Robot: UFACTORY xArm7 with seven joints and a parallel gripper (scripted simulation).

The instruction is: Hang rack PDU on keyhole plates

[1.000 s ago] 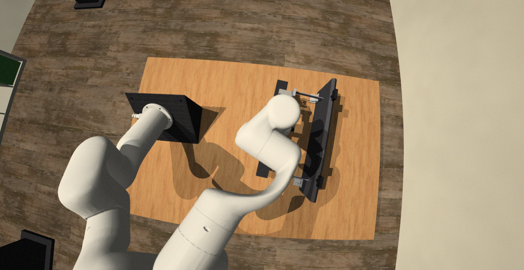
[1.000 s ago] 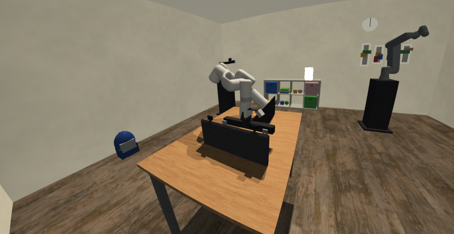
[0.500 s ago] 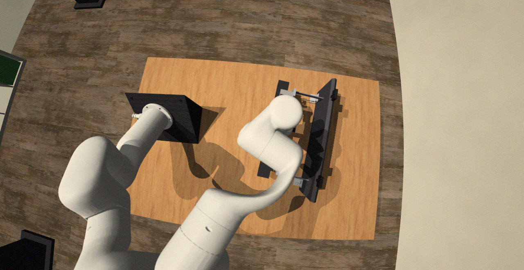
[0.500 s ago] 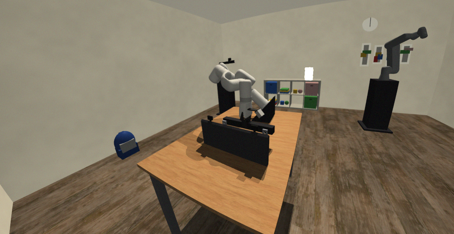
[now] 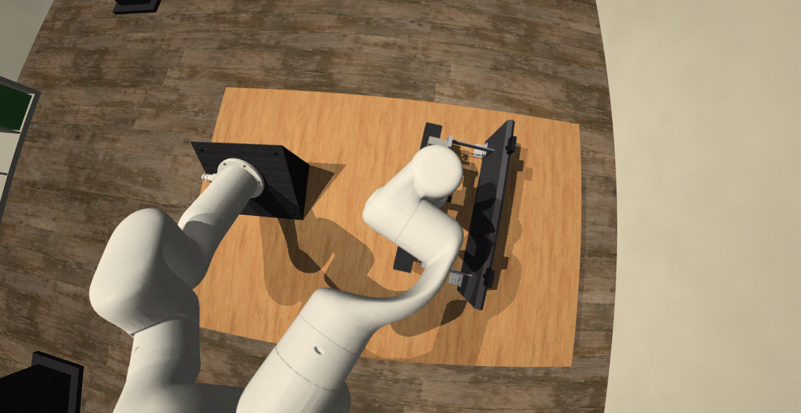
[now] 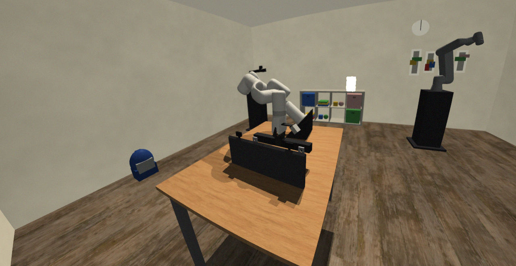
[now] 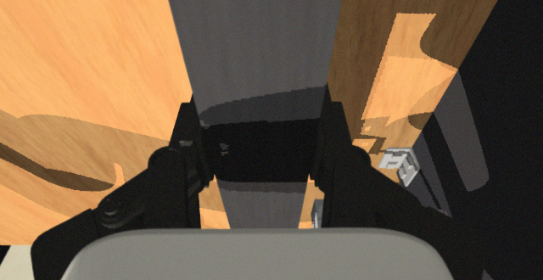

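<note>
Now: hand 20 mm short of the rack PDU and 10 mm above it. Also, from my hand: upright panel 180 mm ahead, 40 mm below, 20 mm to the right.
</note>
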